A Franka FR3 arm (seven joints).
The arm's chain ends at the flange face. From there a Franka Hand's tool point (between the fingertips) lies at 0.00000 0.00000 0.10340 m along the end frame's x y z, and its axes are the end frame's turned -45 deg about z.
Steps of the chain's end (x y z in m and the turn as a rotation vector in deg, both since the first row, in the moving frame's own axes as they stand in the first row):
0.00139 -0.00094 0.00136 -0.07 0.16 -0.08
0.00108 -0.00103 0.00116 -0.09 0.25 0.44
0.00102 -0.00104 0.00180 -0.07 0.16 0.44
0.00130 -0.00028 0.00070 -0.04 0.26 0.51
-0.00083 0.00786 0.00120 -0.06 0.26 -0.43
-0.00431 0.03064 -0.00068 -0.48 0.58 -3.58
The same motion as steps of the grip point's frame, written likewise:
0.00176 0.00061 0.00136 -0.16 0.06 -0.08
0.00169 0.00047 0.00116 -0.24 0.11 0.44
0.00157 0.00028 0.00180 -0.16 0.06 0.44
0.00140 0.00111 0.00070 -0.21 0.16 0.51
-0.00589 0.00538 0.00120 -0.23 0.14 -0.43
-0.02454 0.01997 -0.00069 -0.75 0.07 -3.58

